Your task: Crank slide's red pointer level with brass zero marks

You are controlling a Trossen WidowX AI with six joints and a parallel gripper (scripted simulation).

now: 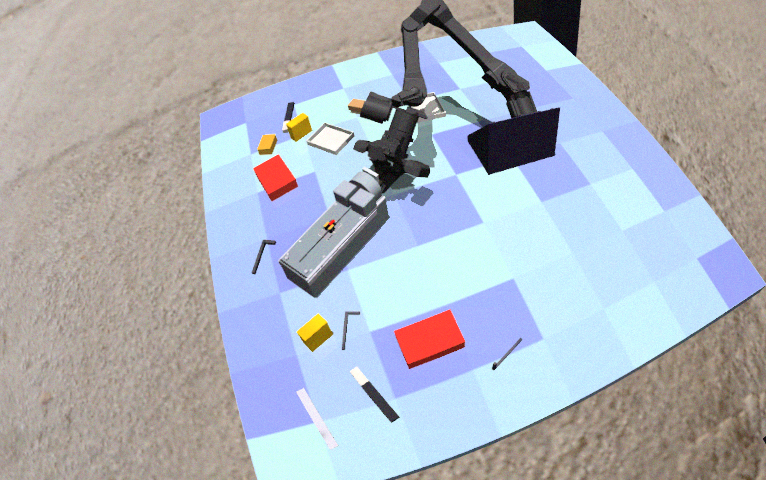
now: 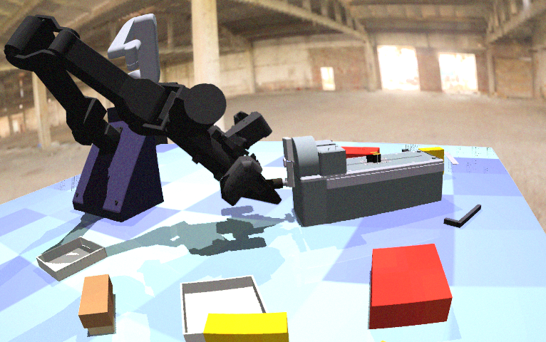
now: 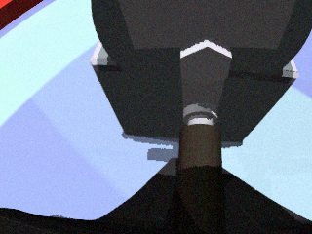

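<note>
My gripper tip is now 3 cm below the dark crank handle, 1 cm to the left of it and 1 cm past it. From my gripper tip the other things lie so: red pointer 13 cm ahead, 8 cm to the left, 5 cm above; tan block 34 cm to the right, 8 cm behind, 2 cm below.
</note>
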